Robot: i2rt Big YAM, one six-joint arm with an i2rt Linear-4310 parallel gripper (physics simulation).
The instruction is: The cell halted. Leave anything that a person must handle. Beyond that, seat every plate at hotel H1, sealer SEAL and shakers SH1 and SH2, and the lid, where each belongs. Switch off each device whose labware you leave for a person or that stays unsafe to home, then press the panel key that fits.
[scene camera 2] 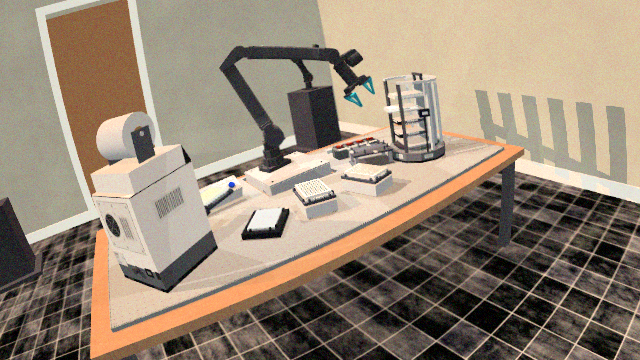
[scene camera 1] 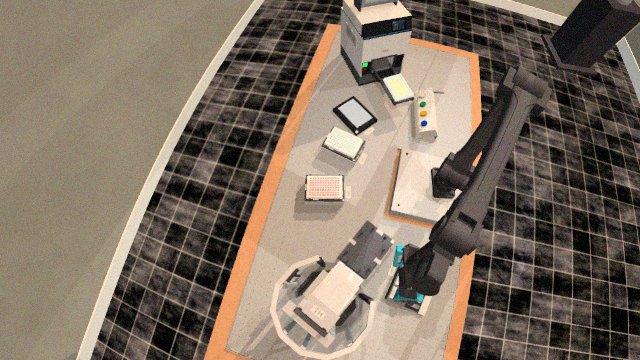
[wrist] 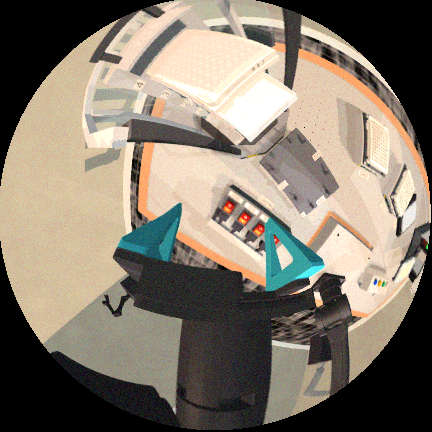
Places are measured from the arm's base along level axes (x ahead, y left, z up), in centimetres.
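Where they show: gripper, fingertip midpoint: point(scene camera 2: 368, 100) point(scene camera 1: 394, 282) point(wrist: 226, 214); arm's base, link origin: point(scene camera 2: 275, 166) point(scene camera 1: 442, 183) point(wrist: 328, 282).
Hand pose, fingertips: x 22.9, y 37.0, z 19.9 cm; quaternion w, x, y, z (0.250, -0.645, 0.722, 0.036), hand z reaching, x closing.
Observation:
Each offset is from my fingertips to the top centre of the thing. "*": to the spot under its first point.
My gripper point(scene camera 2: 367, 100) point(wrist: 226, 214) is open and empty, high above the switch box {dx -12.7, dy -1.2, dz -18.4 cm} point(scene camera 2: 355, 146) with several red rockers {dx -8.7, dy -0.1, dz -18.4 cm} point(wrist: 244, 217); rocker positions are unclear. Hotel H1 point(scene camera 1: 274, 306) point(scene camera 2: 417, 154) holds stacked shelves; a pale plate {dx +16.7, dy +4.7, dz +2.8 cm} point(wrist: 210, 62) shows high in it, and a white slab {dx +15.2, dy +2.4, dz -2.5 cm} point(wrist: 260, 107) juts out lower. A red-welled plate {dx +22.1, dy -31.8, dz -16.8 cm} point(scene camera 1: 325, 187) point(scene camera 2: 366, 173) point(wrist: 378, 144) and a white plate {dx +16.1, dy -50.6, dz -16.8 cm} point(scene camera 1: 345, 143) point(scene camera 2: 314, 191) point(wrist: 402, 191) sit on separate blocks, labels unreadable. A yellowish plate {dx -5.8, dy -76.7, dz -12.1 cm} point(scene camera 1: 398, 88) point(scene camera 2: 215, 197) is on the sealer's {dx +5.1, dy -100.7, dz +21.9 cm} point(scene camera 1: 377, 45) point(scene camera 2: 155, 215) extended tray.
A dark grey nest {dx +6.1, dy -10.7, dz -16.1 cm} point(scene camera 1: 366, 248) point(wrist: 300, 172) stands beside the hotel. A black frame {* dx +17.3, dy -67.1, dz -21.6 cm} point(scene camera 1: 340, 113) holds a pale flat piece {* dx +11.8, dy -66.5, dz -20.9 cm} point(scene camera 1: 355, 114) point(scene camera 2: 266, 219). The key panel {dx -19.3, dy -69.3, dz -15.3 cm} point(scene camera 1: 425, 125) point(wrist: 370, 282) has green, orange and blue keys. The arm's base plate point(scene camera 1: 412, 185) lies between panel and switch box.

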